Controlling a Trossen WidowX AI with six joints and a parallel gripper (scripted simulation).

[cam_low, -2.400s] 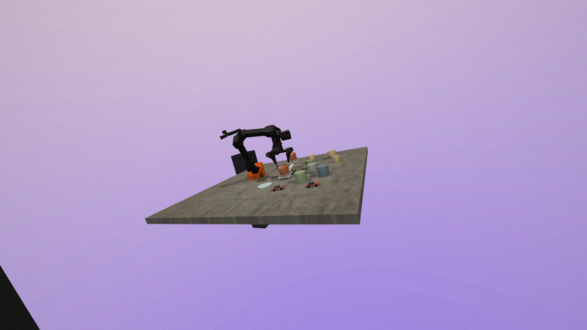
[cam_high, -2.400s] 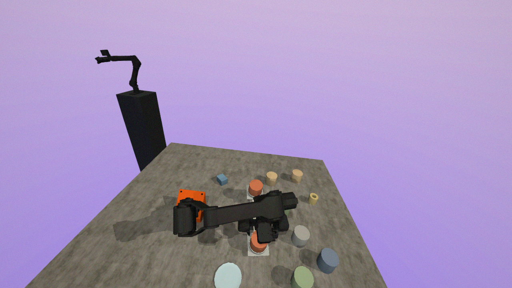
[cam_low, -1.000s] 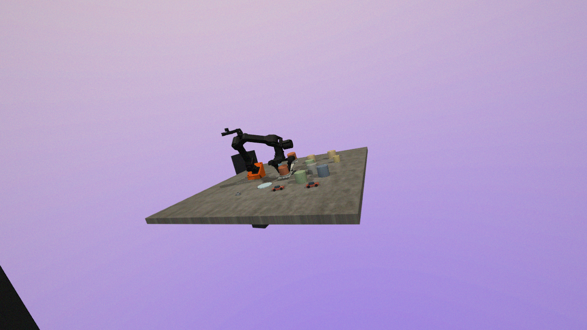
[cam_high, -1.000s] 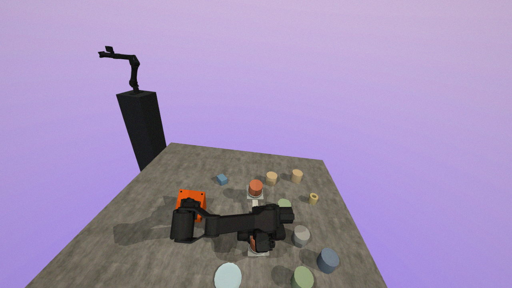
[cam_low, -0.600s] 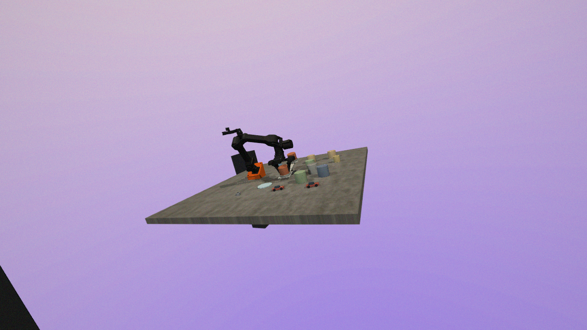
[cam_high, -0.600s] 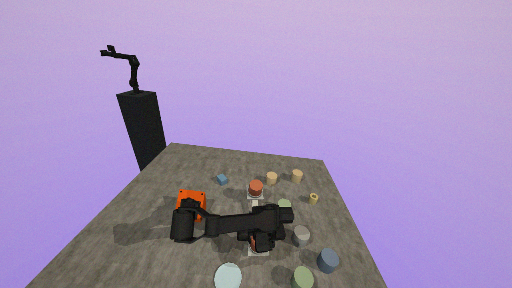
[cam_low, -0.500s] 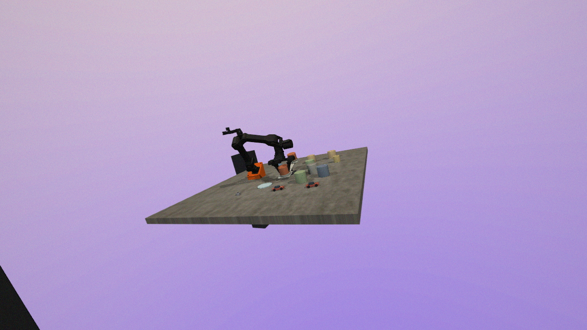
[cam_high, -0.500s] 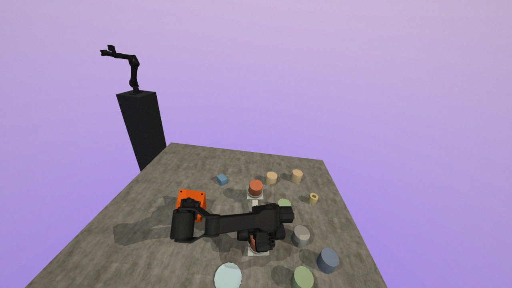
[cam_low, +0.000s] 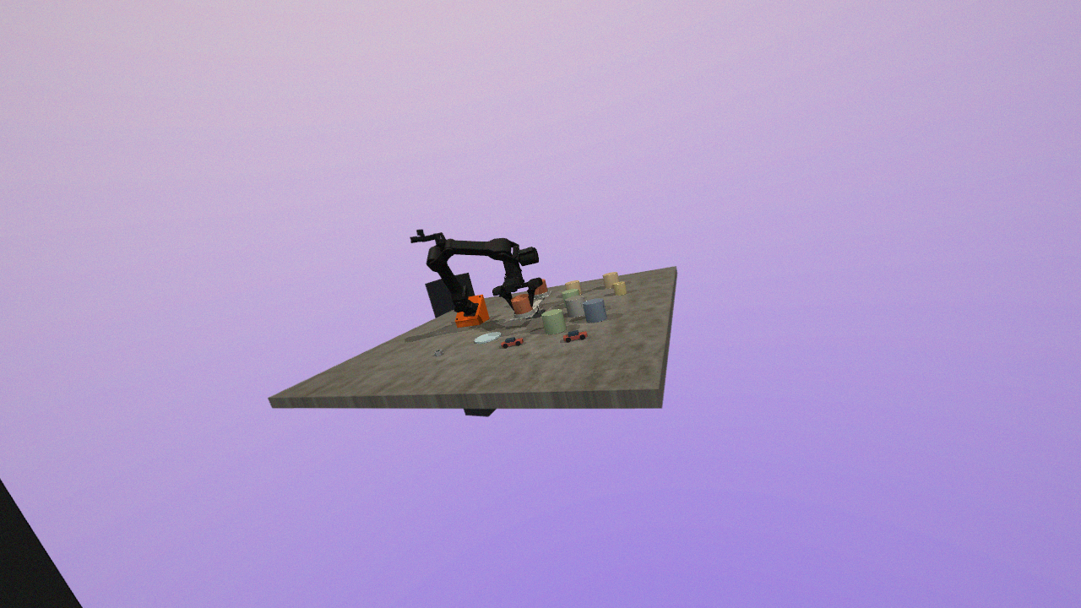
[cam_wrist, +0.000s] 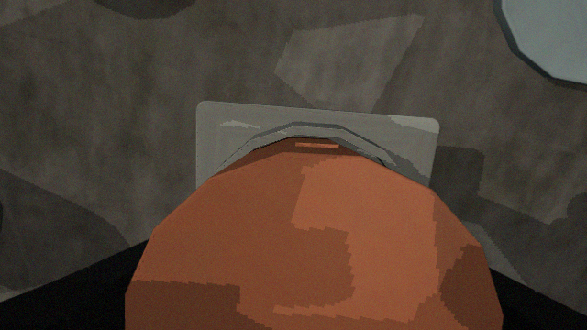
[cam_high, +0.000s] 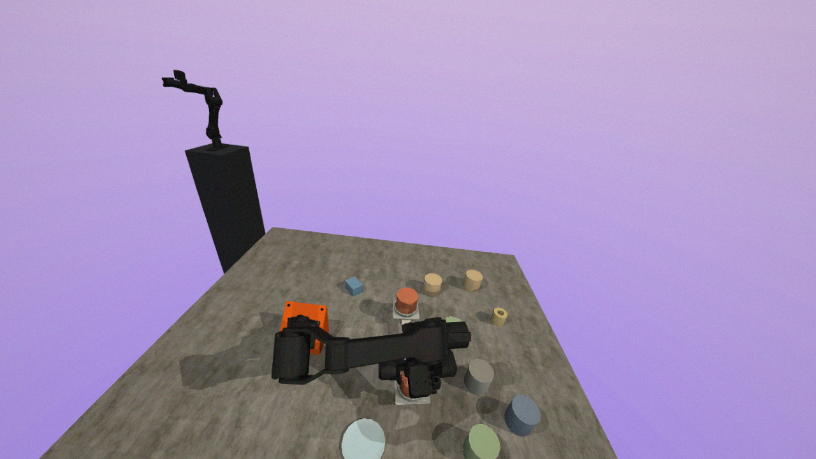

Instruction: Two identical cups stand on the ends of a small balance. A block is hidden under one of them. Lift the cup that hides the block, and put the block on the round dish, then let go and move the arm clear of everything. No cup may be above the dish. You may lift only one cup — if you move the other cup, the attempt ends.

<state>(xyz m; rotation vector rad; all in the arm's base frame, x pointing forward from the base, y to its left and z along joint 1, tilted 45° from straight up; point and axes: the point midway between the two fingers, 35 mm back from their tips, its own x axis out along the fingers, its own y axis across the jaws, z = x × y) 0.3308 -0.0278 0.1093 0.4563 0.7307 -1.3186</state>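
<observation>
Now: the nut 27 cm to the right of my gripper tip, 21 cm behind it and 6 cm below it. The rest, counted from my gripper tip: balance beam 13 cm to the left, 3 cm below, 3 cm behind; then pale blue round dish 13 cm to the right, 10 cm behind, 6 cm below; then grey block 1 cm below.
</observation>
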